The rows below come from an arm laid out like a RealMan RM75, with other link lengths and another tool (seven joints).
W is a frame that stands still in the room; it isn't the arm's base.
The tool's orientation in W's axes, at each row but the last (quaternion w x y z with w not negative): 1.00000, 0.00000, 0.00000, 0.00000; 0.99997, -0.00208, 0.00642, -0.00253; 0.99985, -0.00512, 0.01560, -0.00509; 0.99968, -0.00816, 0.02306, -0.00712; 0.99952, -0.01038, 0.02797, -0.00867; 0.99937, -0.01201, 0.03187, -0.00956; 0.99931, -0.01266, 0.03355, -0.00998; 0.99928, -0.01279, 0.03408, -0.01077
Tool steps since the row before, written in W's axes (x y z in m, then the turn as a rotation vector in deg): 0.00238, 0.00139, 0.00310, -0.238, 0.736, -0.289; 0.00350, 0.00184, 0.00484, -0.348, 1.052, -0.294; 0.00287, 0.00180, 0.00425, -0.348, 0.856, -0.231; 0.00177, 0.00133, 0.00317, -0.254, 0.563, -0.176; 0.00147, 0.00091, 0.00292, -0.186, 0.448, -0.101; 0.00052, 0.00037, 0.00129, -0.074, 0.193, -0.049; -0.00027, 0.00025, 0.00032, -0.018, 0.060, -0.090; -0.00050, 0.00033, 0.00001, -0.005, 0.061, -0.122
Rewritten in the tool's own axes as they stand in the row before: 0.00238, 0.00139, 0.00310, -0.238, 0.736, -0.289; 0.00343, 0.00184, 0.00489, -0.350, 1.051, -0.294; 0.00272, 0.00178, 0.00436, -0.349, 0.855, -0.233; 0.00160, 0.00130, 0.00327, -0.254, 0.562, -0.179; 0.00129, 0.00087, 0.00302, -0.188, 0.447, -0.102; 0.00043, 0.00035, 0.00133, -0.075, 0.193, -0.049; -0.00030, 0.00024, 0.00031, -0.013, 0.062, -0.090; -0.00051, 0.00032, -0.00002, 0.002, 0.064, -0.121
